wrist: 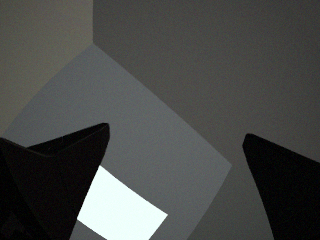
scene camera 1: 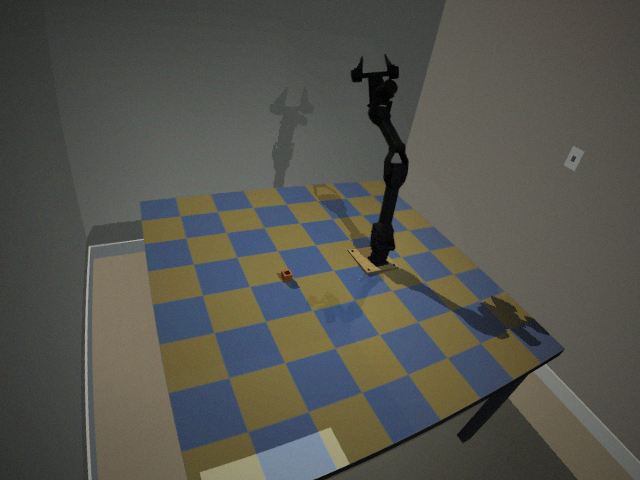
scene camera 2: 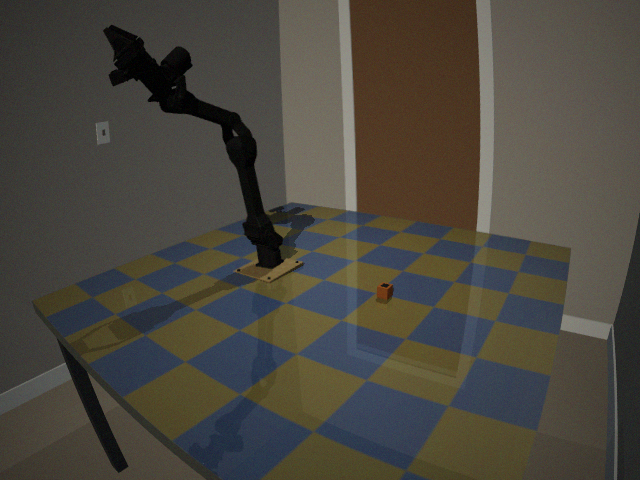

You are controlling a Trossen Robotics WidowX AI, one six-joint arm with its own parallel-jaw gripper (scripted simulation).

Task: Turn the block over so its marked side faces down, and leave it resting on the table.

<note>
My gripper [scene camera 2: 107,27] is open and holds nothing.
My gripper also shows in the wrist view [wrist: 180,136].
</note>
